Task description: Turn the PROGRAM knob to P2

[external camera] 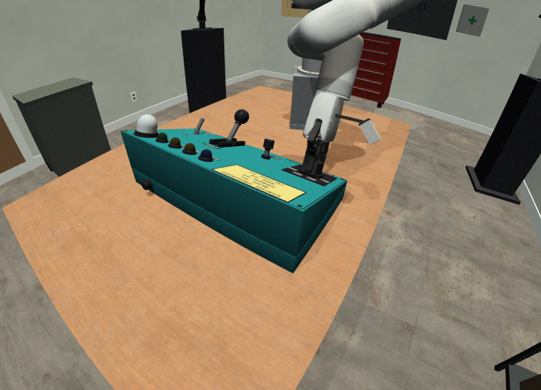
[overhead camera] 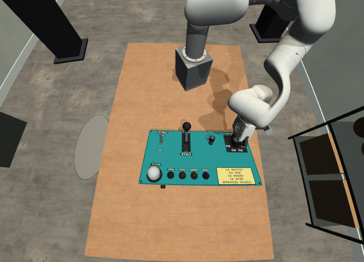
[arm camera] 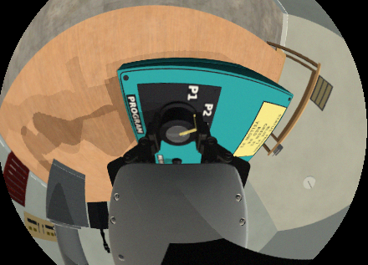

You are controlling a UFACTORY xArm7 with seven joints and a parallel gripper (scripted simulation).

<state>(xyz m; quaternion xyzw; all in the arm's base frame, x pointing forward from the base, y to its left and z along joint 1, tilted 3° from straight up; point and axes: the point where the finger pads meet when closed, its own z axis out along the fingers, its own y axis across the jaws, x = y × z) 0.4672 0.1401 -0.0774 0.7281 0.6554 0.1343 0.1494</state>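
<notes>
The black toggle lies 12 cm to the right of my hand and 2 cm behind it. From my hand the other things lie so: check toggle (36 cm to the right, 6 cm behind, 1 cm below); teal console (18 cm to the right, 3 cm below, 1 cm ahead); ball-topped cycle lever (23 cm to the right, 6 cm behind, 1 cm above).
</notes>
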